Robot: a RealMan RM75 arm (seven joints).
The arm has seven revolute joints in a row. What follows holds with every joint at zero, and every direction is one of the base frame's.
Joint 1 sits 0.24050 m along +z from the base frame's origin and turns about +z.
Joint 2 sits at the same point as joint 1 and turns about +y.
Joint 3 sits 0.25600 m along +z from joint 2 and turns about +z.
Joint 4 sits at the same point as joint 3 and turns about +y.
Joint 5 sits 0.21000 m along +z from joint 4 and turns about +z.
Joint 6 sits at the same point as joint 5 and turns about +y.
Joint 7 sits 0.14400 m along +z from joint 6 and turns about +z.
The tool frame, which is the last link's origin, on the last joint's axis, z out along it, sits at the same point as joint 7; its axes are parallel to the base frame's.
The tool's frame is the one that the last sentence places.
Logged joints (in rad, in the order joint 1, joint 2, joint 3, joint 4, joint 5, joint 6, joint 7), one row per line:
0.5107, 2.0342, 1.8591, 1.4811, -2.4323, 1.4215, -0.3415
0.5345, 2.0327, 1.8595, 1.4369, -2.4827, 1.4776, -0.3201
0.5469, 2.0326, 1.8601, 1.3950, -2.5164, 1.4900, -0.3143
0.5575, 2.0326, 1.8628, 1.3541, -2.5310, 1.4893, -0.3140
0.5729, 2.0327, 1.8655, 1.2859, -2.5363, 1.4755, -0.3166
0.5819, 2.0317, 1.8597, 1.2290, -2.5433, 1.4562, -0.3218
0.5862, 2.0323, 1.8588, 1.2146, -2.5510, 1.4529, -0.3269
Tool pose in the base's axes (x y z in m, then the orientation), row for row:
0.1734, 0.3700, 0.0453, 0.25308, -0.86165, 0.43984, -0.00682
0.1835, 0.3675, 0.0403, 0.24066, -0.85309, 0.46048, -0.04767
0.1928, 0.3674, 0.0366, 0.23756, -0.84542, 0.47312, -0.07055
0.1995, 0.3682, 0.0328, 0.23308, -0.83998, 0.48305, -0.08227
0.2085, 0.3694, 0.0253, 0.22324, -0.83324, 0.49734, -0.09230
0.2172, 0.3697, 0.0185, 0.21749, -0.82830, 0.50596, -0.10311
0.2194, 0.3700, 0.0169, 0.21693, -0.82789, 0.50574, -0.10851
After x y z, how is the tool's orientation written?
As a quaternion, w x y z.
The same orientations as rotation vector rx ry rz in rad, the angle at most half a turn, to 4 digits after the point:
-2.3423, 1.1956, -0.0185
-2.3340, 1.2598, -0.1304
-2.3167, 1.2965, -0.1933
-2.3072, 1.3268, -0.2260
-2.3006, 1.3732, -0.2548
-2.2939, 1.4012, -0.2856
-2.2934, 1.4010, -0.3006

